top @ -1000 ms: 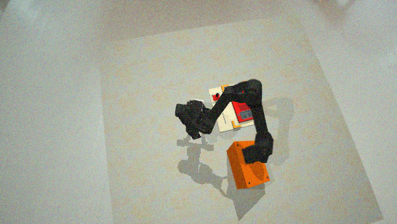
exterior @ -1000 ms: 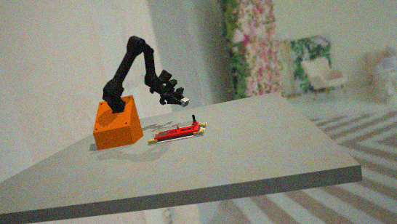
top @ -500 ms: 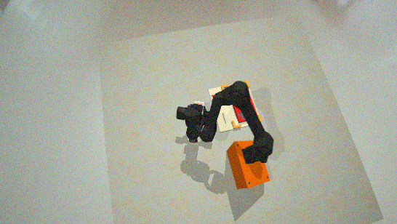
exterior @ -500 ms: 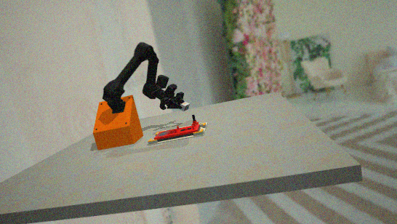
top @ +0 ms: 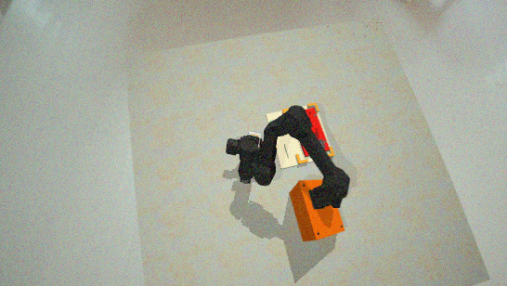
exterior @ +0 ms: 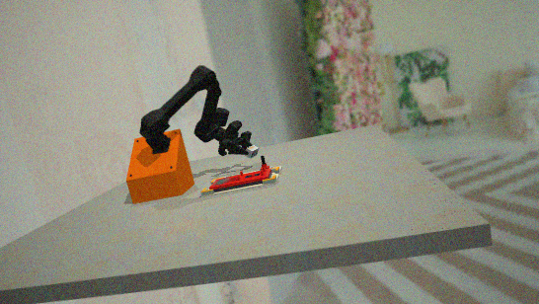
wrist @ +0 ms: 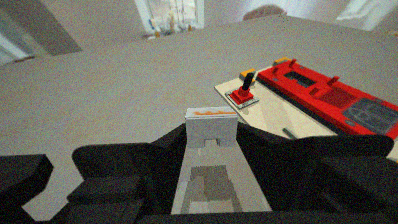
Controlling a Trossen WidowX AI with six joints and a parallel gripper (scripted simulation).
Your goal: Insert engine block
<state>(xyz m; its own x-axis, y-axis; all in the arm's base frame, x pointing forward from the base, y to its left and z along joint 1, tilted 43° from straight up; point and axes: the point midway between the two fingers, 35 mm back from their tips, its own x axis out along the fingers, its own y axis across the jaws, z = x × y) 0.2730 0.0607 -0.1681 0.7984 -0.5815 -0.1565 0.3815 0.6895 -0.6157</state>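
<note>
Right now my gripper tip is 60 mm short of the black peg, 110 mm to the left of it and 30 mm above it. From my gripper tip the other things lie so: cream base plate (10 mm ahead, 210 mm to the right, 50 mm below); engine block (10 mm behind).
</note>
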